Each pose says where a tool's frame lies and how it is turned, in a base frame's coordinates. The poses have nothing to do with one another.
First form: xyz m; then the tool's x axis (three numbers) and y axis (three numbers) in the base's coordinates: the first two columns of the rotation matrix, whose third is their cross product.
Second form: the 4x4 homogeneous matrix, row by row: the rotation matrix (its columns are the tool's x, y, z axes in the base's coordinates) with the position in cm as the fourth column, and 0 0 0 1 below. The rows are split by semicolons. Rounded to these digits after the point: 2 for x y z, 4 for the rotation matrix.
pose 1, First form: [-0.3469 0.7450 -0.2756 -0.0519 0.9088 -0.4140 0.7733 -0.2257 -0.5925]
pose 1, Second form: -0.0519 0.7733 -0.6319 -34.69; 0.9088 -0.2257 -0.3509 74.50; -0.4140 -0.5925 -0.6911 -27.56; 0 0 0 1
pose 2, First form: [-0.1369 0.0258 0.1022 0.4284 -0.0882 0.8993 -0.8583 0.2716 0.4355]
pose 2, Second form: 0.4284 -0.8583 -0.2827 -13.69; -0.0882 0.2716 -0.9584 2.58; 0.8993 0.4355 0.0407 10.22; 0 0 0 1
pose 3, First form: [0.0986 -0.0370 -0.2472 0.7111 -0.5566 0.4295 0.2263 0.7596 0.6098]
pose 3, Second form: 0.7111 0.2263 -0.6657 9.86; -0.5566 0.7596 -0.3364 -3.70; 0.4295 0.6098 0.6661 -24.72; 0 0 0 1
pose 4, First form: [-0.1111 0.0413 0.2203 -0.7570 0.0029 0.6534 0.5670 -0.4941 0.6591]
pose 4, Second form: -0.7570 0.5670 0.3248 -11.11; 0.0029 -0.4941 0.8694 4.13; 0.6534 0.6591 0.3724 22.03; 0 0 0 1
